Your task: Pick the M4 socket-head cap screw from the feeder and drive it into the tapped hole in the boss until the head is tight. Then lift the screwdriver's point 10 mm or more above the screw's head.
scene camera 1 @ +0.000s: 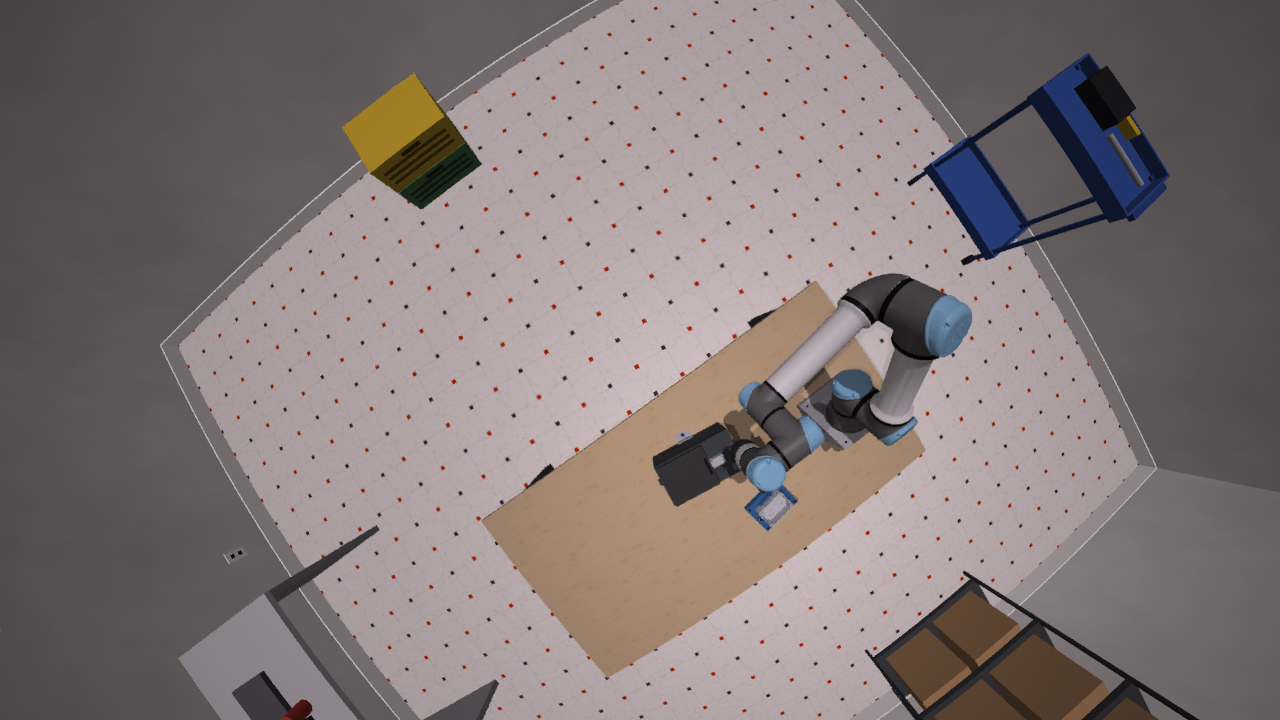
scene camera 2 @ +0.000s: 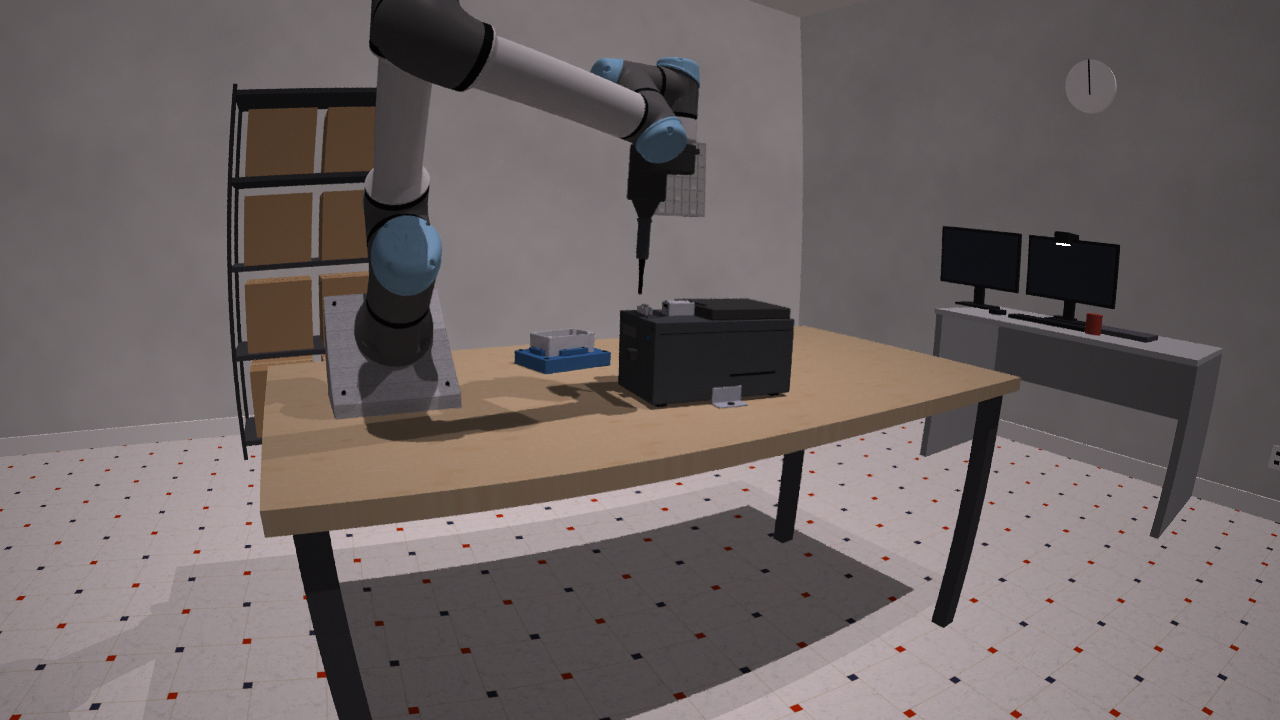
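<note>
The black screw feeder [scene camera 1: 693, 480] [scene camera 2: 716, 358] stands on the table, with small light grey parts on its top. A light grey open box-shaped part [scene camera 1: 773, 508] [scene camera 2: 562, 341] sits in a blue tray [scene camera 1: 759, 517] [scene camera 2: 562, 362] beside the feeder. My screwdriver [scene camera 2: 640, 291] points straight down, its point a little above the feeder's top at the end nearer the arm base. In scene camera 1 the point is hidden under the wrist. The screw, the boss and its tapped hole cannot be made out. Whether a screw is on the point is too small to tell.
The wooden table [scene camera 1: 608, 573] [scene camera 2: 501, 465] carries the arm's base plate [scene camera 2: 443, 394]. A small metal bracket [scene camera 1: 684, 436] [scene camera 2: 729, 398] stands beside the feeder. A shelf rack [scene camera 2: 304, 180], a blue cart [scene camera 1: 971, 192], yellow and green crates [scene camera 1: 398, 120] and a desk [scene camera 2: 1074, 335] stand away from the table.
</note>
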